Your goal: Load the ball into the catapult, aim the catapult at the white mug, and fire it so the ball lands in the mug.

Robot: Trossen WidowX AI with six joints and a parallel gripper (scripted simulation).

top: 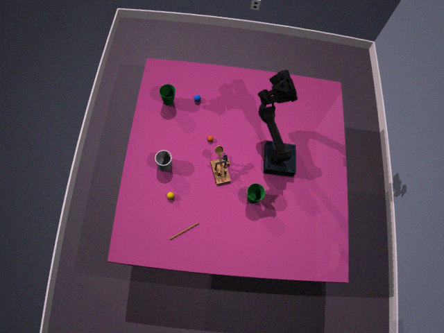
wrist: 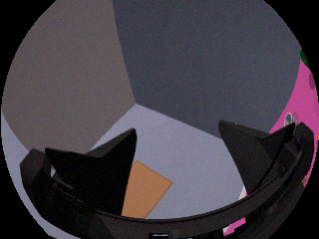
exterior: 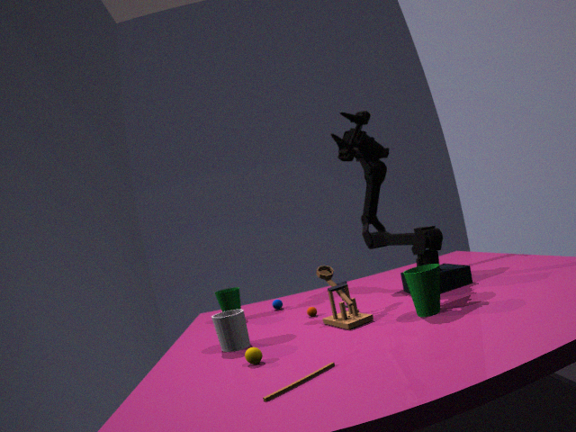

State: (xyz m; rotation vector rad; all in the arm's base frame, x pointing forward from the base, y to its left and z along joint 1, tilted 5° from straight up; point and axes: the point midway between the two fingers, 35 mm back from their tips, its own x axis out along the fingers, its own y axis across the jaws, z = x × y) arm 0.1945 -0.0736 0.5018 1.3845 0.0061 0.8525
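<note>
Right now the wooden catapult is 120 mm ahead of my gripper tip, 150 mm to the left of it and 520 mm below it. Also, from my gripper tip: orange ball 210 mm ahead, 10 mm to the left, 580 mm below; then blue ball 340 mm ahead, 240 mm to the right, 580 mm below; then white mug 430 mm ahead, 210 mm to the left, 570 mm below.
</note>
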